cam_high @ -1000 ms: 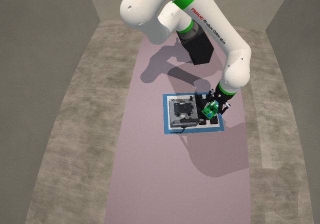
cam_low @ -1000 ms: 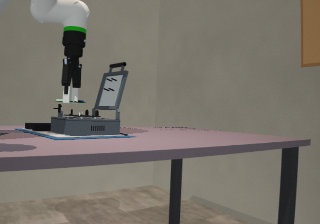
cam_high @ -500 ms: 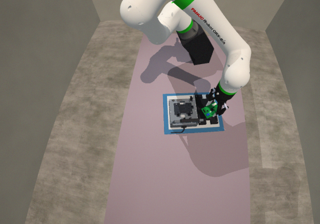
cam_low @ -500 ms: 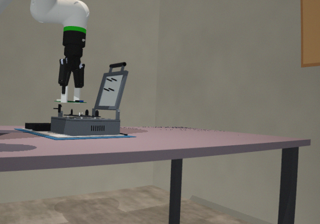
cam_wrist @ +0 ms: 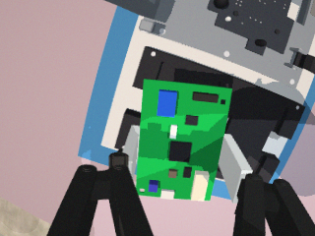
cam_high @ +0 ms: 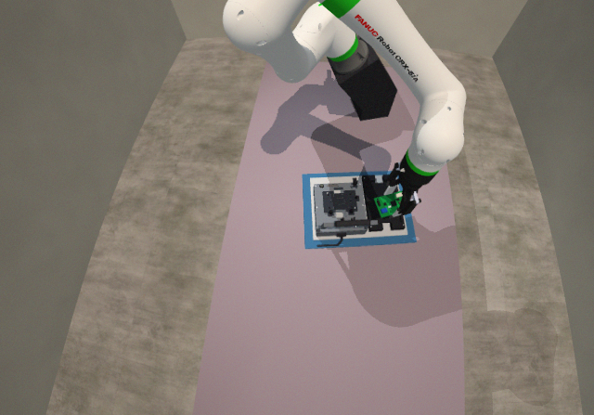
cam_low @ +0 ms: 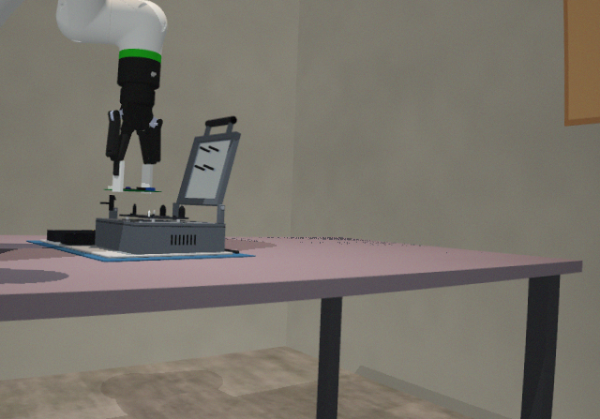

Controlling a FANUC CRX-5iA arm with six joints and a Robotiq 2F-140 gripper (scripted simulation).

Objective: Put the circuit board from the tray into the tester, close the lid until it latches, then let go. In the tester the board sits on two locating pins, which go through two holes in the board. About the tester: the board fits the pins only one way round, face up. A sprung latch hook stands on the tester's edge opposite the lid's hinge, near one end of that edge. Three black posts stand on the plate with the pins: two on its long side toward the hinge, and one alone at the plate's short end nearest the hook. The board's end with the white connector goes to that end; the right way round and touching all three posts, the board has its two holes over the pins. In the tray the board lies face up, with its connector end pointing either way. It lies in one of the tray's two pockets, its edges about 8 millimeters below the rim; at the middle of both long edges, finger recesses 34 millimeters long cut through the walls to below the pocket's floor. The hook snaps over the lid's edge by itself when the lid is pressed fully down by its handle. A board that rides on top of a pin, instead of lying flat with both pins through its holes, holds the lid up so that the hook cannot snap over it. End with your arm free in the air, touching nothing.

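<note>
Now: hand 2 cm above the green circuit board. From my hand the other things lie so: tester lid (9 cm ahead, 17 cm to the right, 4 cm above); then latch hook (10 cm behind, 11 cm to the right, 5 cm below); then tester (13 cm to the right, 3 cm below).
</note>
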